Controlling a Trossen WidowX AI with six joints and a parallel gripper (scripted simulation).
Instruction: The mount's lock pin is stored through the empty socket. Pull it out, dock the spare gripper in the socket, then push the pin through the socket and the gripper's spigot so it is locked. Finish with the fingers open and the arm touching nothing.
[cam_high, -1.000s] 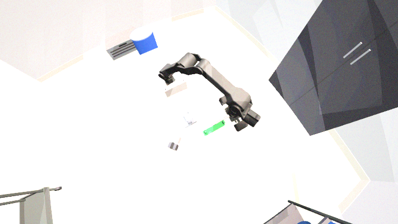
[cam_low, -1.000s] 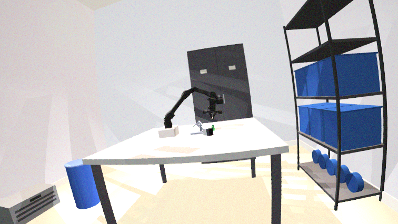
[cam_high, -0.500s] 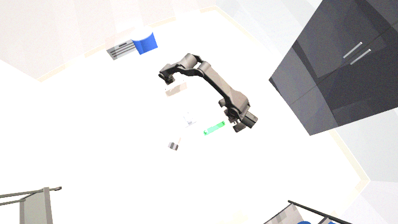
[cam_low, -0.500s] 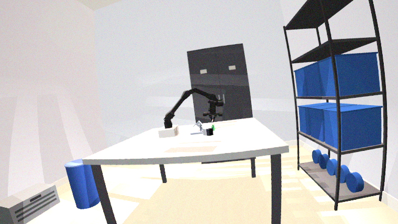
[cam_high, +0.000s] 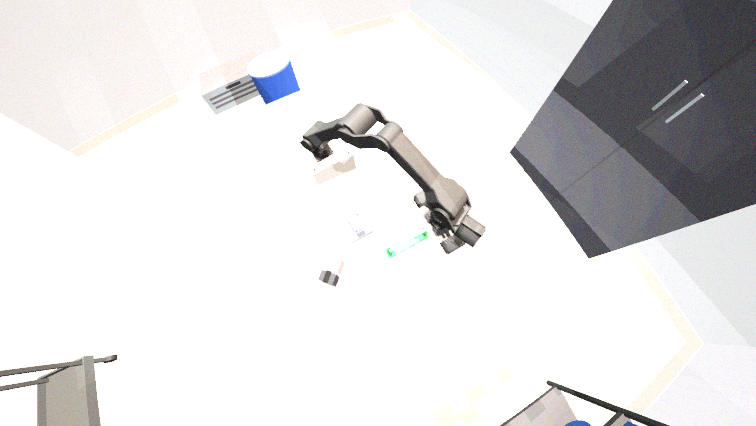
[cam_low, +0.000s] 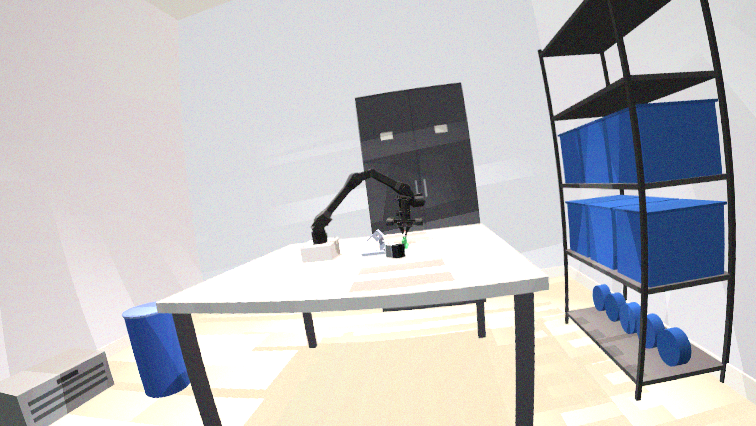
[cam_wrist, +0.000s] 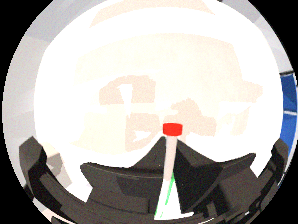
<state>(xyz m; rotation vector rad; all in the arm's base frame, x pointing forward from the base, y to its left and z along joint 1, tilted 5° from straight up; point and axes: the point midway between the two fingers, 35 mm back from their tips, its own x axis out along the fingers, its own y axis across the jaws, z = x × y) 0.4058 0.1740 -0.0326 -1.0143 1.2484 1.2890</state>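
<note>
My gripper tip is now 100 mm to the left of the translucent green bar and 10 mm above it. The rest, counted from my gripper tip: spare gripper 60 mm behind, 330 mm to the right; then mount 130 mm behind, 210 mm to the right, 20 mm above.
</note>
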